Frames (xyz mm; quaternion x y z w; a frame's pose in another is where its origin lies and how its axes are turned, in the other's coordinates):
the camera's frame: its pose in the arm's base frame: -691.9 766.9 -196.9 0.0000 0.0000 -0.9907 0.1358
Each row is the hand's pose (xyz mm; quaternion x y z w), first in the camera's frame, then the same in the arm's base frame.
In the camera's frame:
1: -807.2 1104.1 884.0 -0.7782 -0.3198 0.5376 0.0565
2: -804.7 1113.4 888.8 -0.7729 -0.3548 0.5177 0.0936
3: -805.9 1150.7 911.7 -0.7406 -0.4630 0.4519 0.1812
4: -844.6 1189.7 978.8 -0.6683 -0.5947 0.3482 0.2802
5: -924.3 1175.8 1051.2 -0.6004 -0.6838 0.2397 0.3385
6: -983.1 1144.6 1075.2 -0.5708 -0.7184 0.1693 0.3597
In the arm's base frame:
1: 382.6 -79.3 687.1 -0.4225 0.7275 0.0170 0.5403
2: 382.7 -88.9 691.9 -0.4565 0.7175 -0.0224 0.5256
3: 393.9 -124.5 714.8 -0.5593 0.6709 -0.1182 0.4723
4: 441.7 -151.6 781.9 -0.6799 0.5813 -0.2303 0.3830
5: 514.7 -116.8 854.3 -0.7590 0.5019 -0.3028 0.2834
6: 562.9 -70.9 878.3 -0.7893 0.4680 -0.3334 0.2166

